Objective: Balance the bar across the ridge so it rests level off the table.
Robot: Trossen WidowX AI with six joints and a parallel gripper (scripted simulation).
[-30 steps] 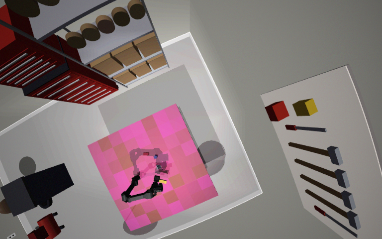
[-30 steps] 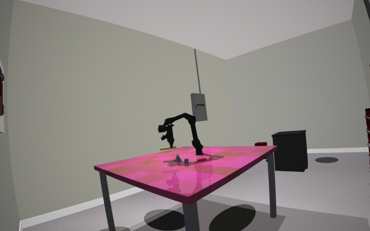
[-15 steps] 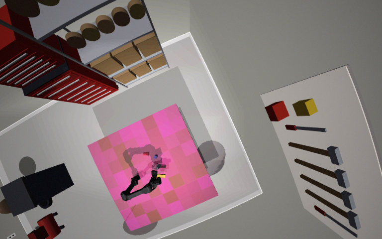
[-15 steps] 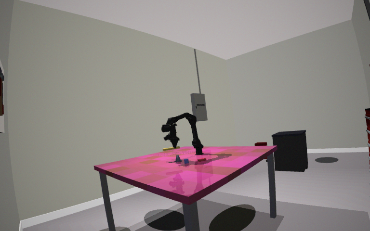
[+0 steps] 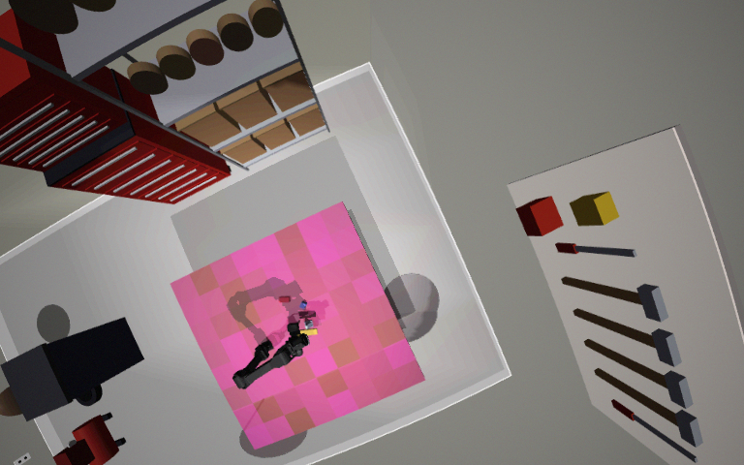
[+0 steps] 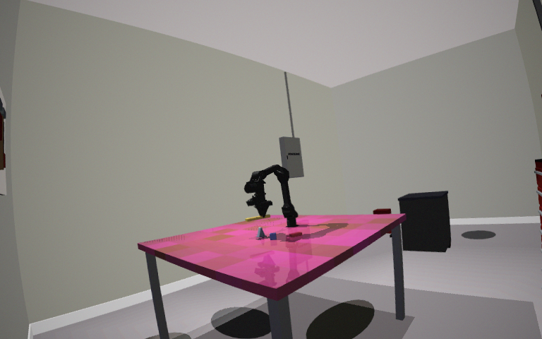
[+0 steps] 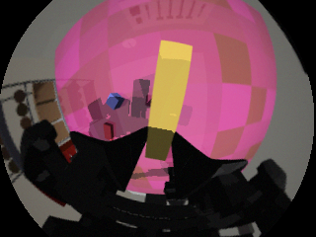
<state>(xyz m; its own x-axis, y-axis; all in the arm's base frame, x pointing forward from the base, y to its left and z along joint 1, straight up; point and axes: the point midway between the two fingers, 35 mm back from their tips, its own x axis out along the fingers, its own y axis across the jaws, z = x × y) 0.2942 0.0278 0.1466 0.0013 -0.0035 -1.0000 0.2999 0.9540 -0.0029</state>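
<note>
Right now my gripper tip is 5 cm short of the small blue cube, 13 cm to the right of it and 10 cm above it. From my gripper tip the other things lie so: yellow bar (3 cm ahead, 1 cm to the right); small red block (5 cm behind, 21 cm to the left, 10 cm below).
</note>
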